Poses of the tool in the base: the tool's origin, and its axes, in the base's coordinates. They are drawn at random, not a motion.
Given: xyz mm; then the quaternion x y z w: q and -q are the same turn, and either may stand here.
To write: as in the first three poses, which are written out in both.
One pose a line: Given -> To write
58.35 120.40 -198.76 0.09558 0.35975 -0.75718 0.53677 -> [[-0.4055 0.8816 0.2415 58.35], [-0.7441 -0.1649 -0.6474 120.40], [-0.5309 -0.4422 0.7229 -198.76], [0 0 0 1]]
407.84 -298.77 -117.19 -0.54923 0.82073 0.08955 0.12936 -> [[-0.3632 -0.9247 0.1140 407.84], [-0.8784 0.3807 0.2891 -298.77], [-0.3107 0.0049 -0.9505 -117.19], [0 0 0 1]]
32.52 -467.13 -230.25 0.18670 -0.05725 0.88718 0.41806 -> [[-0.5807 -0.7632 0.2834 32.52], [0.7204 -0.6439 -0.2577 -467.13], [0.3791 0.0545 0.9237 -230.25], [0 0 0 1]]
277.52 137.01 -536.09 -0.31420 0.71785 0.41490 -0.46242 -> [[-0.3749 -0.0674 -0.9246 277.52], [-0.8348 0.4583 0.3051 137.01], [0.4032 0.8863 -0.2281 -536.09], [0 0 0 1]]
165.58 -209.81 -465.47 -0.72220 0.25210 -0.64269 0.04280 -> [[0.0468 -0.3091 0.9499 165.58], [-0.4191 -0.8692 -0.2622 -209.81], [0.9067 -0.3859 -0.1702 -465.47], [0 0 0 1]]
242.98 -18.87 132.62 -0.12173 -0.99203 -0.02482 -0.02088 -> [[-0.9695 0.2405 0.0475 242.98], [0.2426 0.9691 0.0442 -18.87], [-0.0354 0.0543 -0.9979 132.62], [0 0 0 1]]
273.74 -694.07 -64.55 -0.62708 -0.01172 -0.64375 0.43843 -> [[0.1709 0.5792 0.7971 273.74], [-0.5498 -0.6153 0.5649 -694.07], [0.8176 -0.5348 0.2133 -64.55], [0 0 0 1]]
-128.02 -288.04 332.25 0.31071 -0.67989 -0.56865 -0.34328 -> [[-0.5712 -0.8129 0.1134 -128.02], [-0.0321 0.1602 0.9866 -288.04], [-0.8202 0.5599 -0.1176 332.25], [0 0 0 1]]
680.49 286.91 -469.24 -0.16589 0.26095 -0.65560 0.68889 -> [[0.0042 0.8167 0.5770 680.49], [-0.9899 0.0853 -0.1136 286.91], [-0.1420 -0.5707 0.8088 -469.24], [0 0 0 1]]
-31.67 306.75 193.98 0.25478 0.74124 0.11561 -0.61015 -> [[-0.1256 0.5188 -0.8456 -31.67], [0.2366 0.8434 0.4823 306.75], [0.9634 -0.1395 -0.2287 193.98], [0 0 0 1]]
